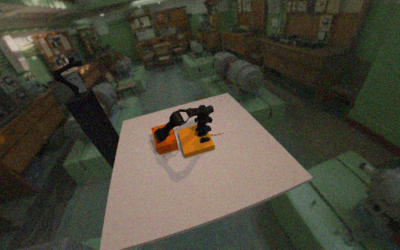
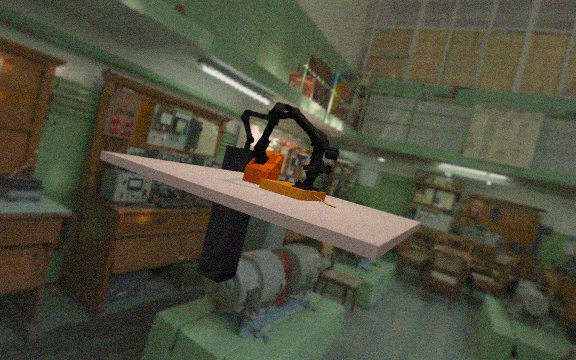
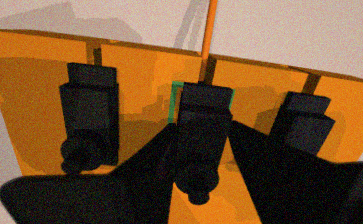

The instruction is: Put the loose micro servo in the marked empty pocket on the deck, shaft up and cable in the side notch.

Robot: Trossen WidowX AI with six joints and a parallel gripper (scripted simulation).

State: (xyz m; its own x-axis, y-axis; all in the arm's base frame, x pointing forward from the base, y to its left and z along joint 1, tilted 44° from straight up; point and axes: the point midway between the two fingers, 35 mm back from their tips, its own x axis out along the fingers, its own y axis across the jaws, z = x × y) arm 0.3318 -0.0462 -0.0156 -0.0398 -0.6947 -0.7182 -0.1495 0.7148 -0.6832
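The orange deck lies 120 mm behind my gripper tip and 50 mm below it.
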